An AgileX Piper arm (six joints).
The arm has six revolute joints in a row. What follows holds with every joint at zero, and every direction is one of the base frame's.
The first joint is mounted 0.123 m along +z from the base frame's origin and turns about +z.
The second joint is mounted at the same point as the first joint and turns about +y.
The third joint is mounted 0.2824 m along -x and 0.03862 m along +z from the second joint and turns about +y.
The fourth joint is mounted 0.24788 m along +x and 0.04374 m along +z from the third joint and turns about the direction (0.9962, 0, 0.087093).
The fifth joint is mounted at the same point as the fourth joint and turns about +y.
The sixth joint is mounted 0.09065 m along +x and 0.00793 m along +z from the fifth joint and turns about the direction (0.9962, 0, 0.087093).
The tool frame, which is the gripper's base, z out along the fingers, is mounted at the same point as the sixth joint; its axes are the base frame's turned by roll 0, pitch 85 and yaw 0 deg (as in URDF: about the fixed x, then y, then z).
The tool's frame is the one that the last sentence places.
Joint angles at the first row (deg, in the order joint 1, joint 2, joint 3, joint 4, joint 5, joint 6):
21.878 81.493 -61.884 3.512 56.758 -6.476
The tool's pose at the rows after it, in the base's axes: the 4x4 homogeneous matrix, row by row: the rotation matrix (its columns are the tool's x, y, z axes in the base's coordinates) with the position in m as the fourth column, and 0 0 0 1 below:
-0.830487, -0.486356, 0.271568, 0.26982; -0.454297, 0.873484, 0.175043, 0.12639; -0.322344, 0.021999, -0.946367, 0.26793; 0, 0, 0, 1
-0.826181, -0.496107, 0.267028, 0.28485; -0.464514, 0.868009, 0.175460, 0.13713; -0.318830, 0.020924, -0.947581, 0.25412; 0, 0, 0, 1
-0.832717, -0.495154, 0.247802, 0.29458; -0.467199, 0.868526, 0.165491, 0.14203; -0.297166, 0.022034, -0.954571, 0.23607; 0, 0, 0, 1
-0.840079, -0.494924, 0.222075, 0.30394; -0.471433, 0.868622, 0.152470, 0.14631; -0.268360, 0.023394, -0.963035, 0.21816; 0, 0, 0, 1
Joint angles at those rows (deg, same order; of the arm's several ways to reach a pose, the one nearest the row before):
24.260 86.801 -64.622 3.392 54.214 -6.174
24.940 91.089 -66.289 3.392 51.800 -6.280
25.021 94.579 -66.405 3.392 49.727 -6.279
25.022 98.203 -66.950 3.392 48.372 -6.380

